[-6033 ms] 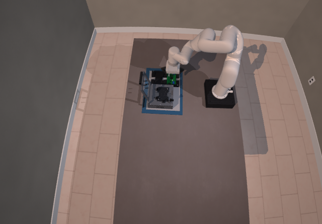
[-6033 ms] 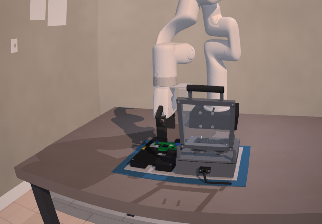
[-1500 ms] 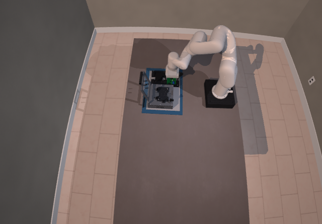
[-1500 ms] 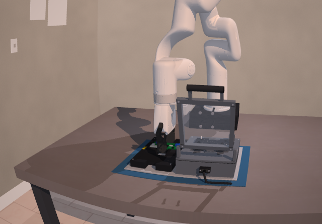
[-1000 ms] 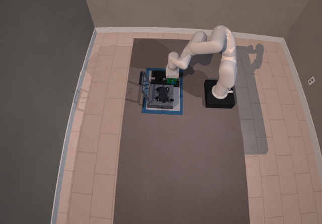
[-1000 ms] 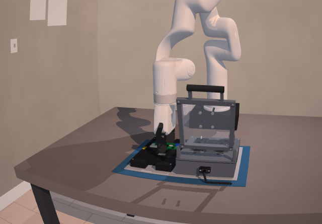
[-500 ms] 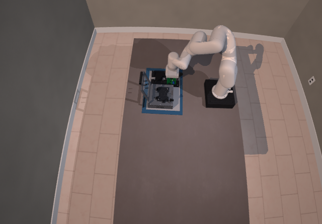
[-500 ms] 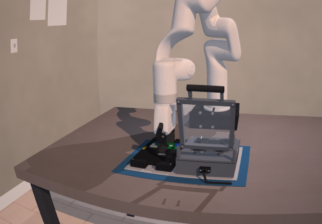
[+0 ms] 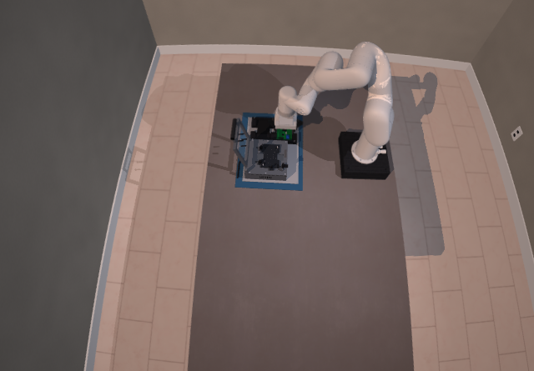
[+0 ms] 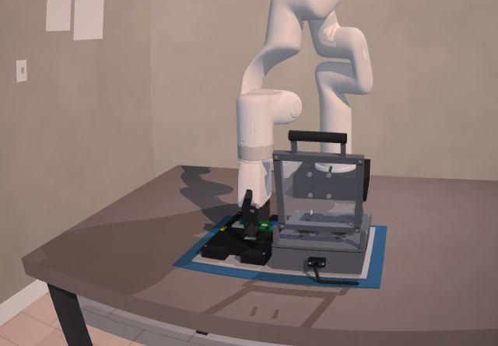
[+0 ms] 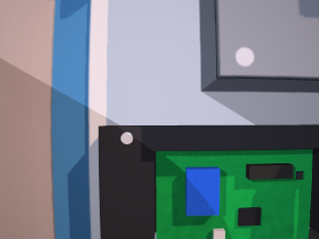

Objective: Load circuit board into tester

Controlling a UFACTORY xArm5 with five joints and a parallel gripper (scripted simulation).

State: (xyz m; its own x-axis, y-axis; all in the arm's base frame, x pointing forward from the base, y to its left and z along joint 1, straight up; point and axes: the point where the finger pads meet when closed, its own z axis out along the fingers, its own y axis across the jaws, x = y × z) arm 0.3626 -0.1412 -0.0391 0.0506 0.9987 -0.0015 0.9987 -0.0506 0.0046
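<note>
The green circuit board lies right at my hand. Also, from my hand: clear lid 19 cm ahead, 16 cm to the left, 16 cm above; nest 7 cm ahead, 17 cm to the left, 5 cm above.
</note>
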